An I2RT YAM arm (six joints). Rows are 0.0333 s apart.
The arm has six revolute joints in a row. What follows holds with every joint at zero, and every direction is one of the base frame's. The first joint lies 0.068 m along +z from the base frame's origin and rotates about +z. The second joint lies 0.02 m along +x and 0.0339 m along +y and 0.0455 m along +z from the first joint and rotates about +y. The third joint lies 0.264 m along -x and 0.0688 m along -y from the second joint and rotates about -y. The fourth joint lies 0.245 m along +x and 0.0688 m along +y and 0.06 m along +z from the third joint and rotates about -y. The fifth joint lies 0.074 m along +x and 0.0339 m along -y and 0.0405 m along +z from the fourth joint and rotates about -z. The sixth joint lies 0.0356 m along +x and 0.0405 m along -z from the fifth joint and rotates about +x. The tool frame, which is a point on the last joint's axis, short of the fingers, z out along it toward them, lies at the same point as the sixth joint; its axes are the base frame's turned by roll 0, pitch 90 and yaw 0 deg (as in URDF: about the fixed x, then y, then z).
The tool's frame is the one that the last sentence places.
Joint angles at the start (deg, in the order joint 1, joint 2, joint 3, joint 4, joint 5, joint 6):
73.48, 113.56, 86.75, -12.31, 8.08, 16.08
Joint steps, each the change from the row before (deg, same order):
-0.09, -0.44, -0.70, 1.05, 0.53, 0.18
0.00, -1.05, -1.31, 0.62, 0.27, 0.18
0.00, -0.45, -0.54, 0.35, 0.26, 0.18
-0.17, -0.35, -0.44, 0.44, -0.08, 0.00
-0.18, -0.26, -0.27, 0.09, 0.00, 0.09
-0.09, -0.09, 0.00, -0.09, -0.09, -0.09
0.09, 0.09, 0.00, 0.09, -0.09, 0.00
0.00, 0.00, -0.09, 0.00, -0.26, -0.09
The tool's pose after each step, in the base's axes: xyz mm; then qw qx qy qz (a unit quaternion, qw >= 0). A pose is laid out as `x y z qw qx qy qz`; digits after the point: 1 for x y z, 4 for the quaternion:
135.1 434.3 230.5 0.3558 -0.4004 0.8039 0.2584
134.0 430.1 231.8 0.3588 -0.3973 0.8038 0.2595
133.7 428.4 232.6 0.3611 -0.3945 0.8039 0.2600
134.6 426.9 233.3 0.3630 -0.3928 0.8033 0.2620
135.6 425.5 233.8 0.3636 -0.3907 0.8040 0.2621
136.1 425.0 234.4 0.3635 -0.3910 0.8039 0.2621
135.5 425.5 233.8 0.3629 -0.3920 0.8035 0.2629
135.3 425.4 233.3 0.3612 -0.3938 0.8031 0.2636

